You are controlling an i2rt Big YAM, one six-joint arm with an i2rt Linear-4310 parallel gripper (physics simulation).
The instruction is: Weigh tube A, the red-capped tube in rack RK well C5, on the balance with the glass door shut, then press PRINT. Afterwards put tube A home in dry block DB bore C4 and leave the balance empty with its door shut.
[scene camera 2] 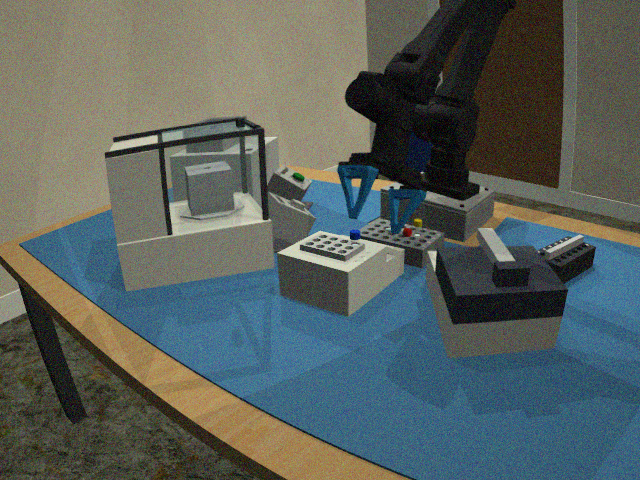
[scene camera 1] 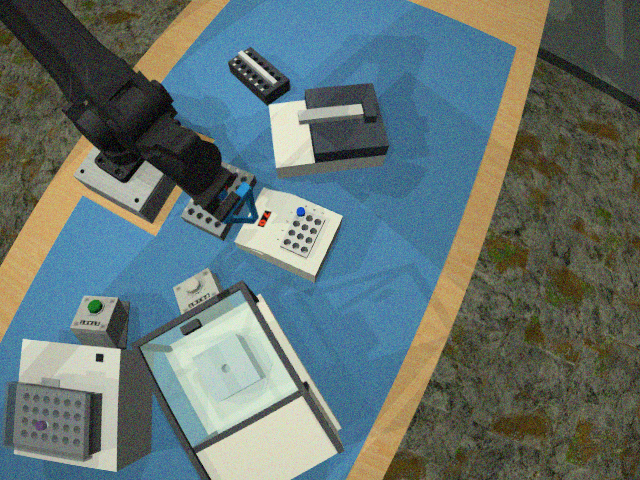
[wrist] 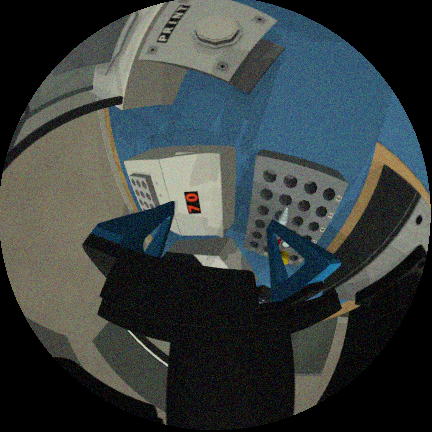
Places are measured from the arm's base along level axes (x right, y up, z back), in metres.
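Pixels of known places: gripper, fingertip midpoint: [scene camera 2: 374, 226] [scene camera 1: 239, 208] [wrist: 224, 216]; arm's base, origin of the base link: [scene camera 2: 445, 189].
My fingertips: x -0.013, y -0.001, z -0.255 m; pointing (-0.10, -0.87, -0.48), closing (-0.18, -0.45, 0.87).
Note:
For each thing: its middle in the pictures, then the offset to it from my fingertips. "spot": a spot on its surface instead.
- grey rack, body centre: [wrist: 287, 216] [scene camera 2: 399, 241] [scene camera 1: 219, 198] dx -0.006, dy -0.042, dz +0.060 m
- red-capped tube, body centre: [wrist: 279, 226] [scene camera 2: 397, 231] dx -0.006, dy -0.022, dz +0.053 m
- white dry block, body centre: [scene camera 2: 344, 261] [wrist: 174, 190] [scene camera 1: 288, 231] dx -0.013, dy -0.022, dz -0.087 m
- blue-capped tube, body centre: [scene camera 2: 355, 248] [scene camera 1: 301, 215] dx -0.040, dy +0.007, dz -0.097 m
- PRINT button, body centre: [scene camera 1: 193, 287] [scene camera 2: 296, 205] dx +0.152, dy +0.007, dz -0.011 m
- yellow-capped tube, body centre: [wrist: 285, 245] [scene camera 2: 417, 234] dx -0.033, dy -0.026, dz +0.072 m
- pale conical cap, surface spot: [wrist: 285, 215] spot: dx +0.010, dy -0.020, dz +0.053 m
- dark-lidded device, body centre: [scene camera 2: 490, 276] [scene camera 1: 325, 126] [wrist: 201, 274] dx -0.217, dy -0.006, dz -0.040 m
- black rack, body centre: [scene camera 2: 563, 256] [scene camera 1: 258, 73] [wrist: 271, 303] dx -0.275, dy -0.033, dz +0.157 m
- green button, body centre: [scene camera 1: 95, 307] [scene camera 2: 298, 178] dx +0.278, dy +0.007, dz +0.119 m
- white device, surface spot: [scene camera 1: 108, 403] spot: dx +0.367, dy +0.078, dz -0.019 m
My gripper [scene camera 2: 375, 224] [wrist: 224, 216] is open and empty, its blue fingers wide apart above the edge of the grey rack [scene camera 1: 206, 226] [scene camera 2: 429, 242] [wrist: 300, 172]. A red-capped tube [scene camera 2: 407, 232] sits in the rack near one fingertip; the finger partly hides it in the wrist view. The white dry block [scene camera 1: 325, 246] [scene camera 2: 320, 276] [wrist: 205, 170] reads 70 and holds a blue-capped tube [scene camera 1: 300, 211] [scene camera 2: 355, 235]. The balance [scene camera 1: 268, 439] [scene camera 2: 196, 263] has a grey holder block [scene camera 1: 225, 382] [scene camera 2: 209, 191] inside. Its glass appears shut. The PRINT button [scene camera 1: 194, 285] [wrist: 217, 30] is beside it.
A yellow-capped tube [scene camera 2: 417, 222] and a pale conical cap [wrist: 285, 215] stand in the rack. A dark-lidded device [scene camera 1: 346, 139] [scene camera 2: 509, 307], a black rack [scene camera 1: 258, 74] [scene camera 2: 573, 262], a green button [scene camera 1: 94, 306] [scene camera 2: 298, 176] and a white device [scene camera 1: 108, 403] stand around.

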